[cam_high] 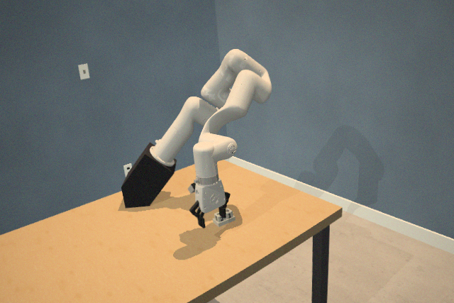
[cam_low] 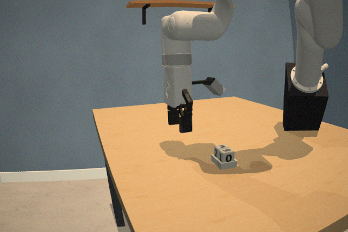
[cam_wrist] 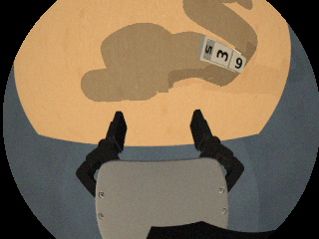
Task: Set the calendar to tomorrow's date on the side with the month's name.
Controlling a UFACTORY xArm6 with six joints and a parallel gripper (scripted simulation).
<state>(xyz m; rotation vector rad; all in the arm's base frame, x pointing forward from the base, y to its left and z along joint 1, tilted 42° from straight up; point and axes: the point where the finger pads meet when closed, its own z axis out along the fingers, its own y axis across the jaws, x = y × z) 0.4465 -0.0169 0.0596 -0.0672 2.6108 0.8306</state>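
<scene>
Right now the digit cube is 11 cm to the left of my hand, 10 cm behind it and 6 cm below it. The rest, counted from my hand: grey tray 10 cm behind, 9 cm to the left, 8 cm below.
</scene>
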